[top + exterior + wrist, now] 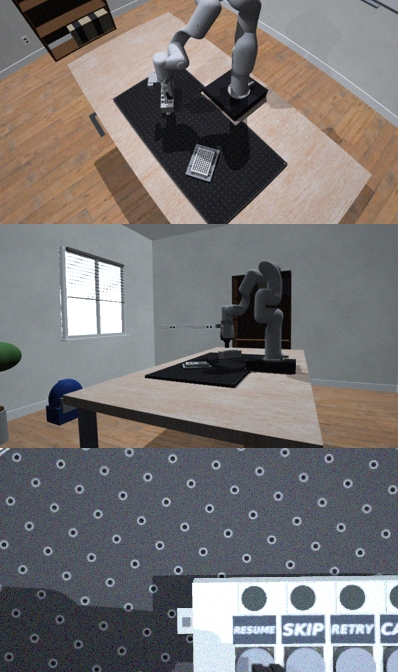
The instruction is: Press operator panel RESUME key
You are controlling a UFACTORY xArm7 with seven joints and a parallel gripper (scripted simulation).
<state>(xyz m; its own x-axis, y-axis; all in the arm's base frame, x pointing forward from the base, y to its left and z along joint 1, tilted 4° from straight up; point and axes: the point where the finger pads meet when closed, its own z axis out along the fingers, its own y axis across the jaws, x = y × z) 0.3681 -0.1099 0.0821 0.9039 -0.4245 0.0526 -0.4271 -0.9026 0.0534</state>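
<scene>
Right now my hand is 20 mm past the operator panel, 40 mm to the left of it and 60 mm above it.
</scene>
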